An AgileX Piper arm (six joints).
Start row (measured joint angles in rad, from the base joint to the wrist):
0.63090 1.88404 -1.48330 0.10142 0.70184 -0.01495
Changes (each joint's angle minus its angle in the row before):
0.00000 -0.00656 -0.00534 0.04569 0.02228 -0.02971
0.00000 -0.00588 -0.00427 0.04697 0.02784 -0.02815
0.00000 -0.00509 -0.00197 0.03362 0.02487 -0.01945
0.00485 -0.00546 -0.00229 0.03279 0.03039 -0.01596
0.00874 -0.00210 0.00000 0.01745 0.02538 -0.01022
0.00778 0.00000 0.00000 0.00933 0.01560 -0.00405
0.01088 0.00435 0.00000 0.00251 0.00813 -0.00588
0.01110 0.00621 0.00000 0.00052 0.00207 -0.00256
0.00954 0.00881 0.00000 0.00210 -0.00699 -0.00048
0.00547 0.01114 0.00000 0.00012 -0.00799 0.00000
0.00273 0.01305 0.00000 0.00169 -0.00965 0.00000
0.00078 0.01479 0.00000 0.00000 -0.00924 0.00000
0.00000 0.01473 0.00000 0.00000 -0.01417 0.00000
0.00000 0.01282 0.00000 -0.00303 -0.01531 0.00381
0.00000 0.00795 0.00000 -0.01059 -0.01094 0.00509
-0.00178 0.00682 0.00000 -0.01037 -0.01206 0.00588
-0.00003 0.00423 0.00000 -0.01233 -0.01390 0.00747
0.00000 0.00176 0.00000 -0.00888 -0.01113 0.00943
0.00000 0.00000 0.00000 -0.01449 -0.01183 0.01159
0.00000 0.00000 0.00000 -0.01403 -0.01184 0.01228
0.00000 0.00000 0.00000 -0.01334 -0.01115 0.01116
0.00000 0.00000 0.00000 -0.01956 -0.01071 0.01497
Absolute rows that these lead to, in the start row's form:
0.63090 1.87748 -1.48864 0.14711 0.72412 -0.04466
0.63090 1.87160 -1.49291 0.19408 0.75196 -0.07281
0.63090 1.86651 -1.49488 0.22770 0.77683 -0.09226
0.63575 1.86105 -1.49717 0.26049 0.80722 -0.10822
0.64449 1.85895 -1.49717 0.27794 0.83260 -0.11844
0.65227 1.85895 -1.49717 0.28727 0.84820 -0.12249
0.66315 1.86330 -1.49717 0.28978 0.85633 -0.12837
0.67425 1.86951 -1.49717 0.29030 0.85840 -0.13093
0.68379 1.87832 -1.49717 0.29240 0.85141 -0.13141
0.68926 1.88946 -1.49717 0.29252 0.84342 -0.13141
0.69199 1.90251 -1.49717 0.29421 0.83377 -0.13141
0.69277 1.91730 -1.49717 0.29421 0.82453 -0.13141
0.69277 1.93203 -1.49717 0.29421 0.81036 -0.13141
0.69277 1.94485 -1.49717 0.29118 0.79505 -0.12760
0.69277 1.95280 -1.49717 0.28059 0.78411 -0.12251
0.69099 1.95962 -1.49717 0.27022 0.77205 -0.11663
0.69096 1.96385 -1.49717 0.25789 0.75815 -0.10916
0.69096 1.96561 -1.49717 0.24901 0.74702 -0.09973
0.69096 1.96561 -1.49717 0.23452 0.73519 -0.08814
0.69096 1.96561 -1.49717 0.22049 0.72335 -0.07586
0.69096 1.96561 -1.49717 0.20715 0.71220 -0.06470
0.69096 1.96561 -1.49717 0.18759 0.70149 -0.04973

